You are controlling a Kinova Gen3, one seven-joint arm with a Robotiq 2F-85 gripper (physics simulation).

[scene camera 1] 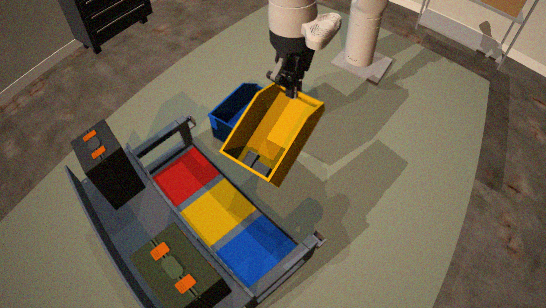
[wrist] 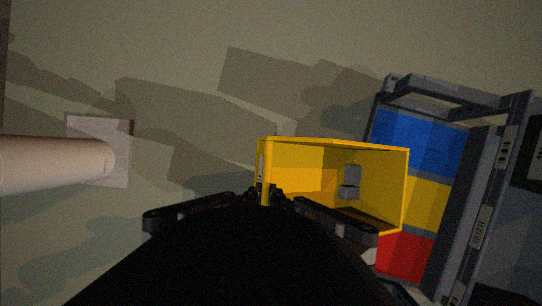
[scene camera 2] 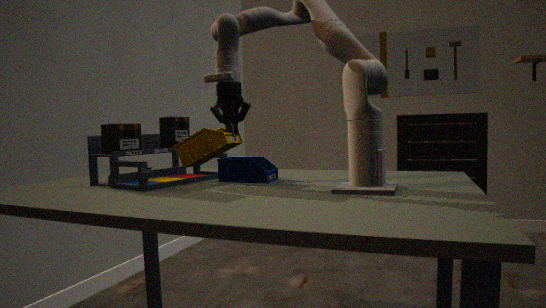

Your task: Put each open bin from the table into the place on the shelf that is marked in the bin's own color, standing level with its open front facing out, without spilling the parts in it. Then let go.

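Frame: origin at the arm's base, x ahead, y left, z up, level; millimetres.
Seen in the pictures: gripper, fingertip midpoint: [scene camera 1: 293, 95] [wrist: 265, 191] [scene camera 2: 232, 137]; arm's base at its link origin: [scene camera 1: 358, 58] [wrist: 96, 159] [scene camera 2: 366, 184].
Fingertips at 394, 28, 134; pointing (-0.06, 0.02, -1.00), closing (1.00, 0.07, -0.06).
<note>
Pixels of each thing's top centre, then the offset from my fingertips to it, as dx, dy, dz. "spot": a spot on its surface instead.
- yellow bin at a spot on its surface: [wrist: 295, 160] [scene camera 1: 299, 127] spot: +32, +38, -38
- blue bin at a spot on its surface: [scene camera 1: 222, 131] spot: +92, -113, -104
- black case at a spot on its surface: [scene camera 1: 107, 165] spot: +338, -98, +62
- green-topped case at its top centre: [scene camera 1: 171, 267] +368, +88, +53
- end frame at a spot on its surface: [scene camera 1: 186, 132] spot: +148, -168, -94
My gripper [scene camera 1: 292, 93] [scene camera 2: 231, 131] [wrist: 265, 191] is shut on the front lip of the yellow bin [scene camera 1: 290, 120] [scene camera 2: 202, 148] [wrist: 295, 160]. The bin hangs above the table, tilted, with its lipped open front high and its back end low toward the shelf [scene camera 1: 285, 266] [scene camera 2: 93, 170] [wrist: 457, 200]. Grey parts [wrist: 352, 174] lie inside at its back end. The blue bin [scene camera 1: 222, 131] [scene camera 2: 245, 170] stands on the table, partly hidden by the yellow bin in scene camera 1. The shelf's lower level has red [scene camera 1: 187, 175] [wrist: 404, 257], yellow [scene camera 1: 217, 210] [wrist: 430, 200] and blue [scene camera 1: 257, 247] [wrist: 417, 140] places.
A black case [scene camera 1: 107, 165] and a green-topped case [scene camera 1: 172, 267] stand on the shelf's upper board. An end frame [scene camera 1: 186, 132] borders the red place. The arm's base [scene camera 1: 362, 40] [scene camera 2: 365, 150] [wrist: 55, 160] stands on the table on the far side from the shelf.
</note>
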